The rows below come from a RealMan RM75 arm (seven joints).
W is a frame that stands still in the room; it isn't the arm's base.
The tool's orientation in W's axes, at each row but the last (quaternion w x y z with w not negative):
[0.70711, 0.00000, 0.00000, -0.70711]
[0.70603, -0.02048, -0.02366, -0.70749]
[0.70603, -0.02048, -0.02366, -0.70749]
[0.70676, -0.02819, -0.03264, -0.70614]
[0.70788, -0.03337, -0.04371, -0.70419]
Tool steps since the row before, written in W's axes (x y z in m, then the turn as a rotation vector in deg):
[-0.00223, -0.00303, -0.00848, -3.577, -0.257, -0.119]
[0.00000, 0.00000, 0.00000, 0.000, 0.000, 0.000]
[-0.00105, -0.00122, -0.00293, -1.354, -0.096, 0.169]
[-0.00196, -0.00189, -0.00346, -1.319, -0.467, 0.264]
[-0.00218, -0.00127, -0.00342, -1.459, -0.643, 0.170]
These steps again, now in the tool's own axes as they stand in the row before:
[0.00303, -0.00223, -0.00848, 0.257, -3.577, -0.119]
[0.00000, 0.00000, 0.00000, 0.000, 0.000, 0.000]
[0.00104, -0.00106, -0.00300, 0.109, -1.353, 0.169]
[0.00158, -0.00198, -0.00360, 0.487, -1.318, 0.231]
[0.00088, -0.00224, -0.00351, 0.651, -1.460, 0.121]

